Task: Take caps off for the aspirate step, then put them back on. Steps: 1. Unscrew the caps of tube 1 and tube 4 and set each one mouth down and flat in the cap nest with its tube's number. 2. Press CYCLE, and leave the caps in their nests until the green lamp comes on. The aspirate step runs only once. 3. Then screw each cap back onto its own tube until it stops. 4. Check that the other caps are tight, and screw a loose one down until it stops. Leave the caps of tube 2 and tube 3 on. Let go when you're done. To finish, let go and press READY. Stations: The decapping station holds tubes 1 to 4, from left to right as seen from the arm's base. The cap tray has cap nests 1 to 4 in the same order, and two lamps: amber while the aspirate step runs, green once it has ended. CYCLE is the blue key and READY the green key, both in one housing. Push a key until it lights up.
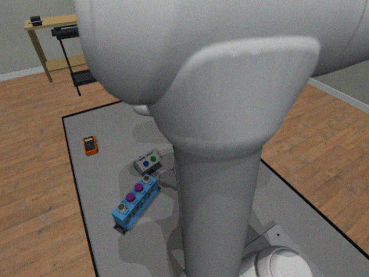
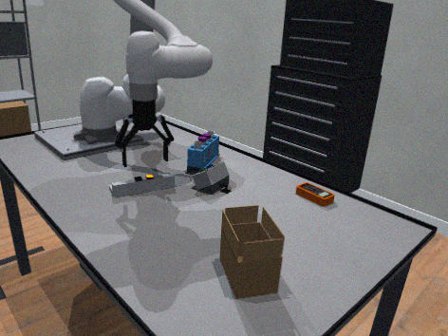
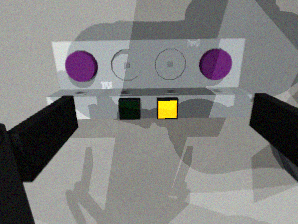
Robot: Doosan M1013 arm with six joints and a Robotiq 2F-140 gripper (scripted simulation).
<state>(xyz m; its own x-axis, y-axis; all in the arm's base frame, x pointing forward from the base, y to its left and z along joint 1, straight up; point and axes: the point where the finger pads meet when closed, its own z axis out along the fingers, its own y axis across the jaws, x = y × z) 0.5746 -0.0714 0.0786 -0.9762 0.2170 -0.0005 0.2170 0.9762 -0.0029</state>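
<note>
My hand is 100 mm above the purple cap, 70 mm to the right of it and 10 mm past it. From my hand the other things lie so: grey key housing 200 mm to the left, 110 mm ahead, 50 mm below; green ready key 170 mm to the left, 100 mm ahead, 40 mm below; blue cycle key 220 mm to the left, 90 mm ahead, 40 mm below.
</note>
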